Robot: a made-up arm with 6 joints.
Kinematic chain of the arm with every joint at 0, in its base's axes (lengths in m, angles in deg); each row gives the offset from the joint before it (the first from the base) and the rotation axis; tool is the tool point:
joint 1: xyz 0 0 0.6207 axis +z
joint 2: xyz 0.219 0 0 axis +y
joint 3: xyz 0 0 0.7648 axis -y
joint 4: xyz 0 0 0.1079 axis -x
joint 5: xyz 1.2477 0 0 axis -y
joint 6: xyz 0.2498 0 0 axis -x
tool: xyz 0 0 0
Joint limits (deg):
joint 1: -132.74..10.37
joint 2: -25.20..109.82
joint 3: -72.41..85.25
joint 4: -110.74..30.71
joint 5: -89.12..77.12
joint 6: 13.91..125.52
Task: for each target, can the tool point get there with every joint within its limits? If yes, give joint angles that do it. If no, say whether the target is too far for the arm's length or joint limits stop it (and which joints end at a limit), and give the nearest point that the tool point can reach.
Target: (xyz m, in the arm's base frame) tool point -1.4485 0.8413 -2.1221
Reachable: no: too far | nearest point -0.5658 -0.3239 -1.0101 | short by 1.837 m
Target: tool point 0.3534 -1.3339 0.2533
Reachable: yes | joints -69.91 14.68 -38.19 -94.45 30.46 28.21
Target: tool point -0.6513 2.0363 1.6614
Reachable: no: joint limits stop it (at a limit: joint 2, joint 3, joint 5) | nearest point -0.2715 0.8489 2.4112 | short by 1.455 m
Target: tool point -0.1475 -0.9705 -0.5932
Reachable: yes | joints -100.61 68.60 -22.13 -40.94 -11.88 103.54
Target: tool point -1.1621 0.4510 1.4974
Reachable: no: joint limits stop it (at a limit: joint 2, joint 3, joint 5) | nearest point -0.8309 0.3225 2.4112 | short by 0.980 m
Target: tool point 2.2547 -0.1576 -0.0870
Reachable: yes | joints -2.39 98.03 60.37 -17.58 57.26 58.11
